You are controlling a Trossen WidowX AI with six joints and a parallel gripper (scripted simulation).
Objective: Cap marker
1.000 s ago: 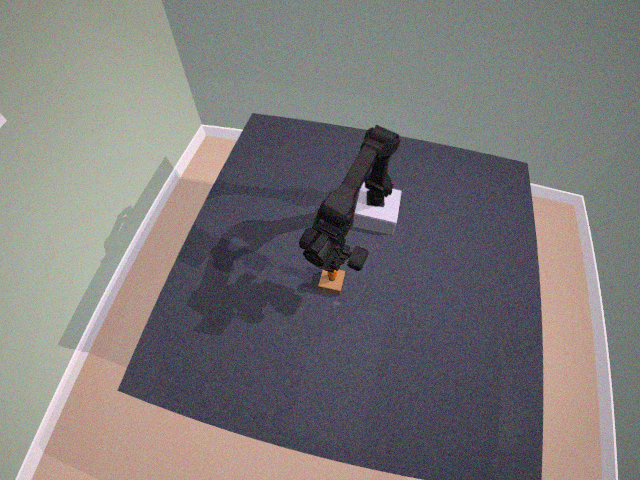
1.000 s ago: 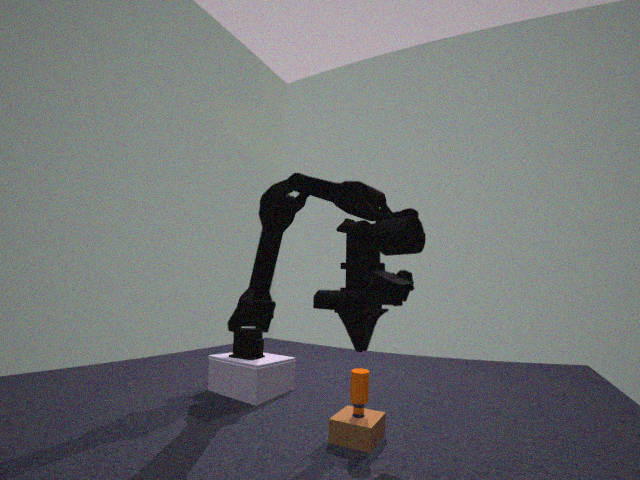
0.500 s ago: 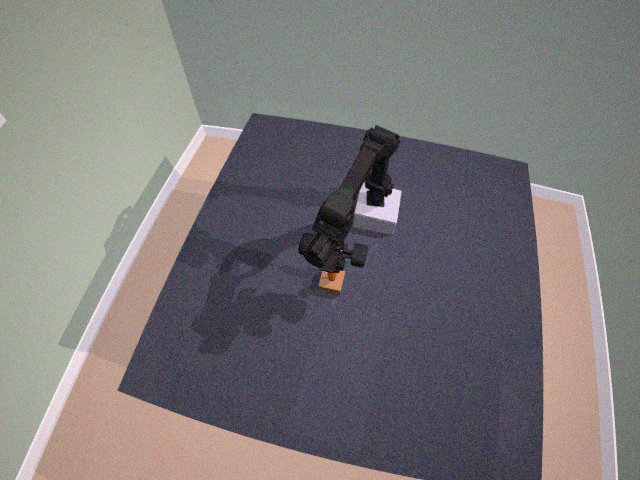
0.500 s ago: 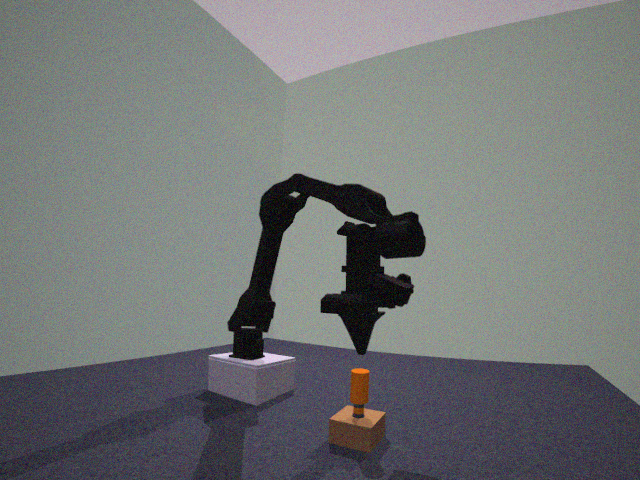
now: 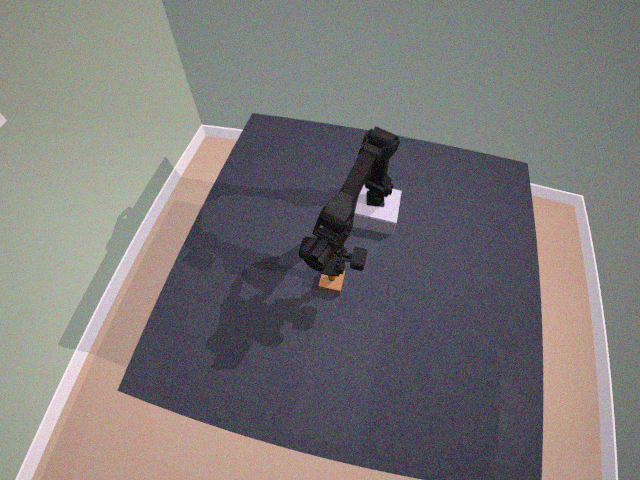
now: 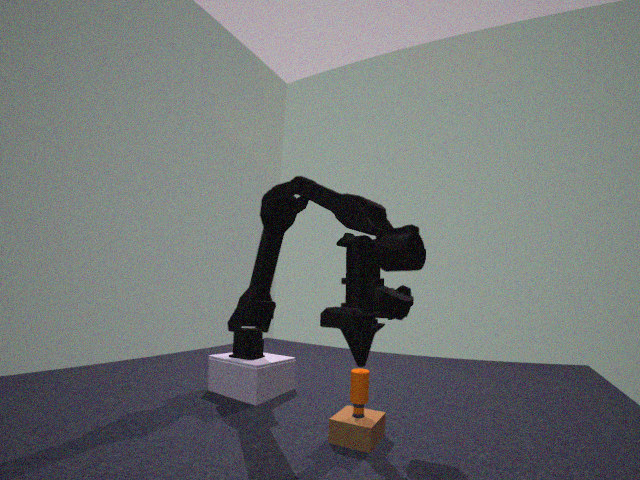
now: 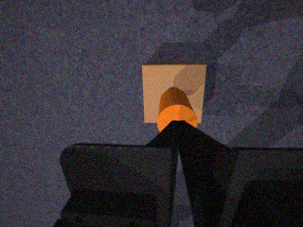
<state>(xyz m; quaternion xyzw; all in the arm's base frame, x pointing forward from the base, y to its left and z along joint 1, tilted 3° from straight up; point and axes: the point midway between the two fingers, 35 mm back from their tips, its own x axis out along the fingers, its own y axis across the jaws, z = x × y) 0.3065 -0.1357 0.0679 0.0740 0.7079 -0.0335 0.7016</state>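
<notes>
The orange cap is 30 mm below my gripper tip. From my gripper tip the other things lie so: marker: 40 mm below; holder block: 110 mm below.
</notes>
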